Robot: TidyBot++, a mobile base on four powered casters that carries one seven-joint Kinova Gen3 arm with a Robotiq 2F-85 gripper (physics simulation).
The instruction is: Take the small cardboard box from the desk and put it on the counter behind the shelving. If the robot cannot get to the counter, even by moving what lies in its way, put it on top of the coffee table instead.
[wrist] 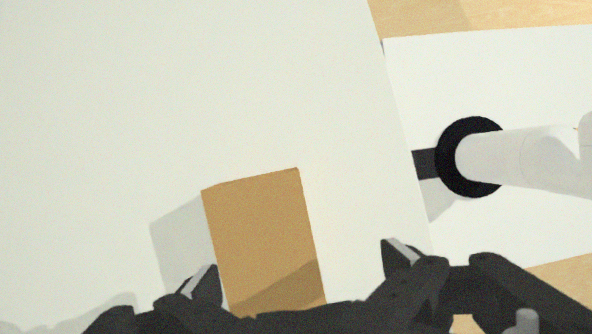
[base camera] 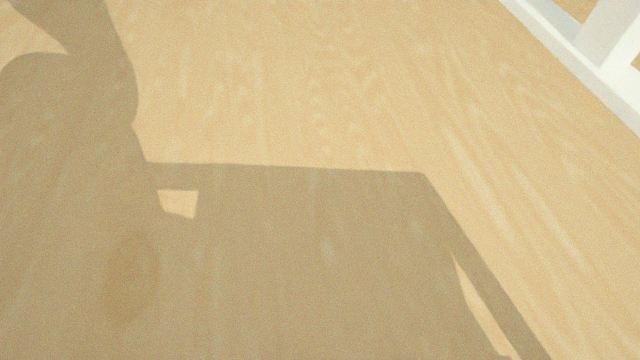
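Pixels of known places: gripper, fingertip midpoint: (wrist: pixel 301 270); arm's base, origin of the base link: (wrist: pixel 476 157).
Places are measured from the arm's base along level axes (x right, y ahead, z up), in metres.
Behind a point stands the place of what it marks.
The small cardboard box (wrist: pixel 265 230) {x 0.010, y 0.380, z 0.374 m} lies on the white desk (wrist: pixel 200 90) {x 0.110, y 0.419, z 0.324 m} in the lower middle of the wrist view, its lower end hidden behind the gripper. My gripper (wrist: pixel 301 270) {x -0.008, y 0.362, z 0.400 m} is open, with its fingertips wide apart. In the picture the box shows between the two fingertips, nearer the left one, with a wider gap on the right. How far the fingers are above the box is hard to tell. The counter, the shelving and the coffee table cannot be made out for certain in these views.
Right of the desk edge in the wrist view are the white top of my base (wrist: pixel 490 75) {x 0.157, y -0.063, z -0.014 m} and the arm's pale lower part with a black ring (wrist: pixel 445 160). In the base camera view, a white framed structure (base camera: pixel 580 75) {x 0.461, y 0.680, z -0.389 m} stands at the upper right; shadows fall across the wooden floor (base camera: pixel 300 100) {x -0.004, y 0.582, z -0.396 m}.
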